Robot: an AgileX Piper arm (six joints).
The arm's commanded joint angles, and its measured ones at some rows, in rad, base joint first. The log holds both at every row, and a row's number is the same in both.
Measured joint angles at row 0:
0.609, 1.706, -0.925, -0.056, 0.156, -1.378
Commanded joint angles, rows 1 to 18:
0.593, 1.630, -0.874, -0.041, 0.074, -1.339
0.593, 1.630, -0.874, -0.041, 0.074, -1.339
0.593, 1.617, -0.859, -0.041, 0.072, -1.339
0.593, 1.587, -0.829, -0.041, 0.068, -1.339
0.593, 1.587, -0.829, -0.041, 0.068, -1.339
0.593, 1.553, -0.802, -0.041, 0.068, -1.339
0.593, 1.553, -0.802, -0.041, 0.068, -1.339
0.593, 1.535, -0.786, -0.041, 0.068, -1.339
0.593, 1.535, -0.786, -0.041, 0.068, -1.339
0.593, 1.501, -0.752, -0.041, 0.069, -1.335
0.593, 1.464, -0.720, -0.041, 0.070, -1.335
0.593, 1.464, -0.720, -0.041, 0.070, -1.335
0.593, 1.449, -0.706, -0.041, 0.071, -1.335
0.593, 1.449, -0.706, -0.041, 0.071, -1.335
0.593, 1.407, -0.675, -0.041, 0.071, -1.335
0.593, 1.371, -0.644, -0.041, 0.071, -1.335
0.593, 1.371, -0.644, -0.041, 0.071, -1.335
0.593, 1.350, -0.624, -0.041, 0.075, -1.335
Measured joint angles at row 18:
0.602, 1.410, -0.650, -0.049, 0.144, -1.353
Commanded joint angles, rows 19 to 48:
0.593, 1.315, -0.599, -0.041, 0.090, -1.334
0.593, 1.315, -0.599, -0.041, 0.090, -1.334
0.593, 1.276, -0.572, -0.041, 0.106, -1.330
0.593, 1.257, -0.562, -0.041, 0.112, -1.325
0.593, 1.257, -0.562, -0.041, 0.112, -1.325
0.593, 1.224, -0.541, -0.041, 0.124, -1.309
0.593, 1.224, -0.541, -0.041, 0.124, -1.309
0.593, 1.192, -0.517, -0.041, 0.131, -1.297
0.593, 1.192, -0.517, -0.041, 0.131, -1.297
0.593, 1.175, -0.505, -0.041, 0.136, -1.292
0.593, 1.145, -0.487, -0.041, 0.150, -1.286
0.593, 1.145, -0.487, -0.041, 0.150, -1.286
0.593, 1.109, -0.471, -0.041, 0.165, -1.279
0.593, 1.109, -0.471, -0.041, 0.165, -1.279
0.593, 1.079, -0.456, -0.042, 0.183, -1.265
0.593, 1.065, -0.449, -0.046, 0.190, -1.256
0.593, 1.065, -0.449, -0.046, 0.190, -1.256
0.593, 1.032, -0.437, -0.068, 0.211, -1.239
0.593, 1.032, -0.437, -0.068, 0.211, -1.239
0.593, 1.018, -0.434, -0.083, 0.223, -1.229
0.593, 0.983, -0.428, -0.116, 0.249, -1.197
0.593, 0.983, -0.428, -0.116, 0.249, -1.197
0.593, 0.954, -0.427, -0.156, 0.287, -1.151
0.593, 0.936, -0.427, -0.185, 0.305, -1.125
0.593, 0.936, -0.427, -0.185, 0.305, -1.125
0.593, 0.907, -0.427, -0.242, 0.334, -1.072
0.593, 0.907, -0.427, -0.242, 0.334, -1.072
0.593, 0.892, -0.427, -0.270, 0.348, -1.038
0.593, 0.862, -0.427, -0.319, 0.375, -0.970
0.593, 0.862, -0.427, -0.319, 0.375, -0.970
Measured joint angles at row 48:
0.596, 0.912, -0.418, -0.234, 0.397, -1.069
